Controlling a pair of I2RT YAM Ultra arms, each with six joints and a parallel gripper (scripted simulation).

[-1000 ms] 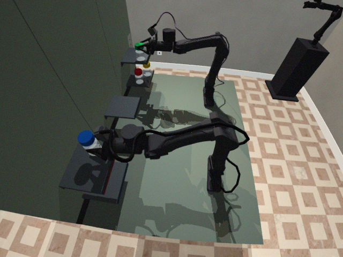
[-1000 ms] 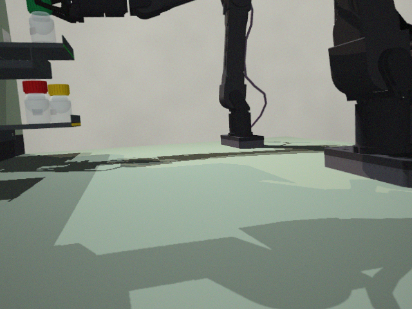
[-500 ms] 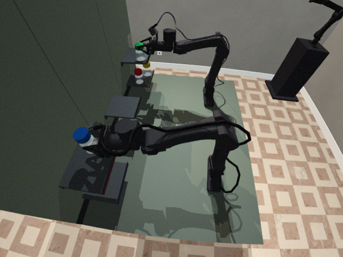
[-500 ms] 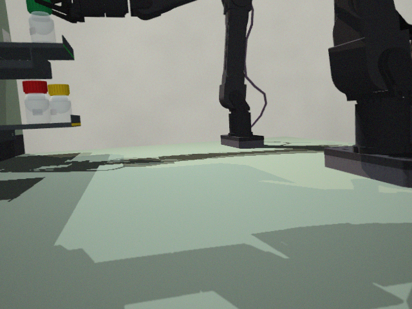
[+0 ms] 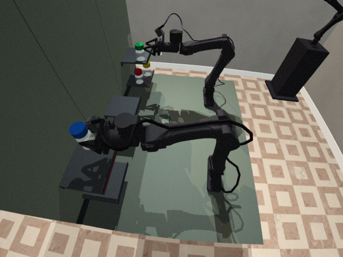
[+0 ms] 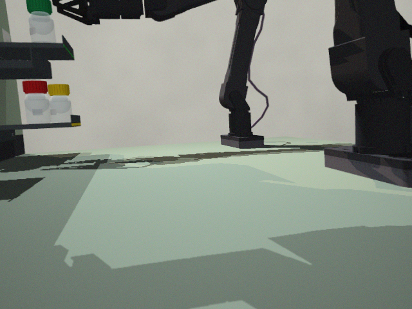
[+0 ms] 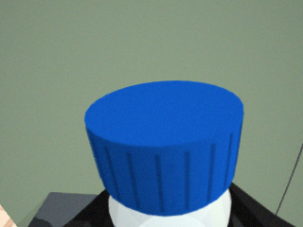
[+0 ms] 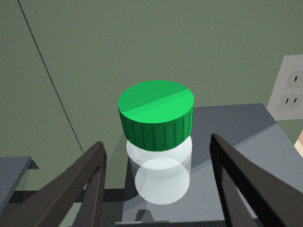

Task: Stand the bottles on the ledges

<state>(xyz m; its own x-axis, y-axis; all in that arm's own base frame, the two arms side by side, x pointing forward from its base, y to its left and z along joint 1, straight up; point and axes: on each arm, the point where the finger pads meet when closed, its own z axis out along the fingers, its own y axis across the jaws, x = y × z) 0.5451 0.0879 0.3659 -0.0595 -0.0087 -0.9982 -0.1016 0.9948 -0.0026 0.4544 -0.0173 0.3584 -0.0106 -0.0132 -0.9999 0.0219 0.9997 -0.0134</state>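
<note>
Right now the red-capped bottle is 80 mm ahead of my right hand and 240 mm below it. Also, from my right hand: blue-capped bottle 100 mm ahead, 680 mm to the left; then green-capped bottle 40 mm ahead, 50 mm below; then yellow-capped bottle 30 mm ahead, 100 mm to the right, 240 mm below.
</note>
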